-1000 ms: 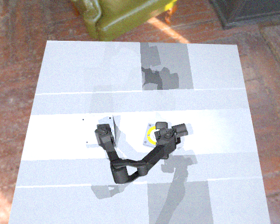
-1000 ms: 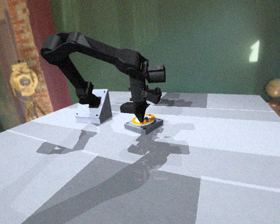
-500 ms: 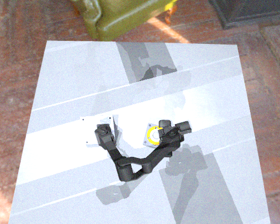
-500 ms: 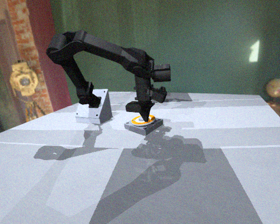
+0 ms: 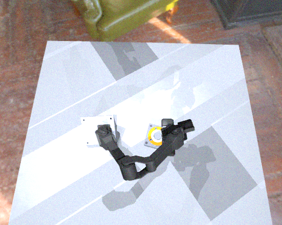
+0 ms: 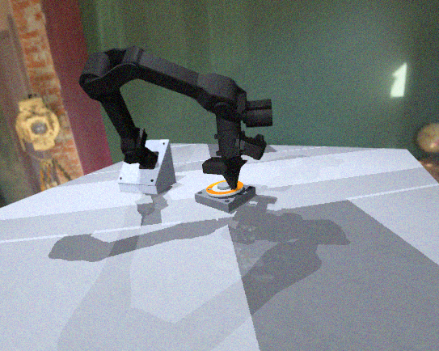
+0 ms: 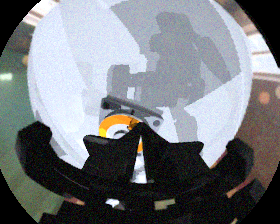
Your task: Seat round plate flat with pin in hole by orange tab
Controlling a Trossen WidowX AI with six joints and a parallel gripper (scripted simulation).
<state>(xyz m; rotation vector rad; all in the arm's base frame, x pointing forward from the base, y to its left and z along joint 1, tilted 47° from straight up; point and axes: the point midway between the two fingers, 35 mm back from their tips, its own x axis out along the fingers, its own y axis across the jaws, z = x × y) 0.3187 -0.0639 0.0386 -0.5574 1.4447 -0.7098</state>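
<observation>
The square grey base is 4 cm behind my gripper tip, 3 cm to the left of it and 2 cm below it.
</observation>
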